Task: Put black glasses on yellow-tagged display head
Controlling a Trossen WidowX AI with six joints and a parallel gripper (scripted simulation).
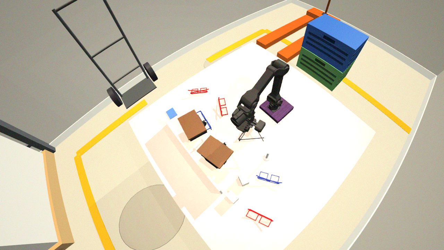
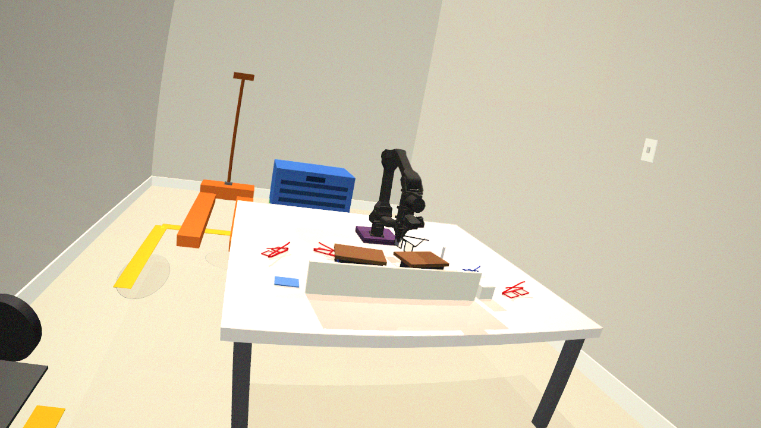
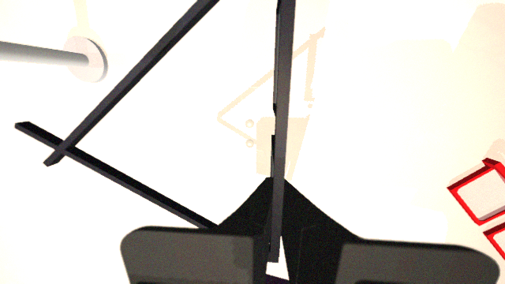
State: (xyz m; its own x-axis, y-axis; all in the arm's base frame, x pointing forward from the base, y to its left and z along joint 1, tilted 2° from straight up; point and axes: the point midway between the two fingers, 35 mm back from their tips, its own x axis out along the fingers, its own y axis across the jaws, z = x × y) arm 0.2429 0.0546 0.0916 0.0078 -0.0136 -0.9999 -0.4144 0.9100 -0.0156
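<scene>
Right now my gripper tip is 200 mm to the right of the grey peg and 50 mm above it. The rest, counted from my gripper tip: low panel: 370 mm ahead, 60 mm to the right, 20 mm below; blue tag: 360 mm ahead, 410 mm to the right, 80 mm below.
</scene>
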